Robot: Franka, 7 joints.
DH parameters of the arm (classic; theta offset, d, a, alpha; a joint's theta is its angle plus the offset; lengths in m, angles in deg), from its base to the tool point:
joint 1: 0 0.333 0 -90
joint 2: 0 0 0 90
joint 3: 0 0.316 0.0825 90
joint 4: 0 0 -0.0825 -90
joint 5: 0 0.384 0 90
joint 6: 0 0 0.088 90
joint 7: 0 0.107 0 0
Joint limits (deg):
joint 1: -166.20..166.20
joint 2: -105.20..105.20
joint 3: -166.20..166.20
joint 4: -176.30..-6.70
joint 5: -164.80..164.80
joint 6: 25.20..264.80
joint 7: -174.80..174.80
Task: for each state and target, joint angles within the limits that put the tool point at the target. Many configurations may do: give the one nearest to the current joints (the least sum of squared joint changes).
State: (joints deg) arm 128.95 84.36 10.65 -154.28 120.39 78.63 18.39
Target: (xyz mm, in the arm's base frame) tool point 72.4 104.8 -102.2
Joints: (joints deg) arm 125.43 83.51 -27.11 -150.10 127.15 83.51 18.39
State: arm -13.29 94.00 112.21 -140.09 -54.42 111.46 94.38
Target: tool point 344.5 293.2 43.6
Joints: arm -37.10 88.83 64.67 -121.65 -60.80 102.60 94.38
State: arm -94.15 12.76 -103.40 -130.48 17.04 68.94 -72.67
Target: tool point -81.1 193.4 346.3
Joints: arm -114.63 27.66 -129.95 -153.69 -0.85 51.07 -72.67
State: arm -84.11 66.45 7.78 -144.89 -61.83 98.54 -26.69
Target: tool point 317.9 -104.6 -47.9
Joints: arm -69.61 65.95 38.42 -129.33 -62.23 109.01 -26.69
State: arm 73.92 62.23 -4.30 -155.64 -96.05 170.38 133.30
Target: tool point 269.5 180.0 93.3
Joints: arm 58.64 25.35 -30.77 -151.48 -97.88 171.81 133.30
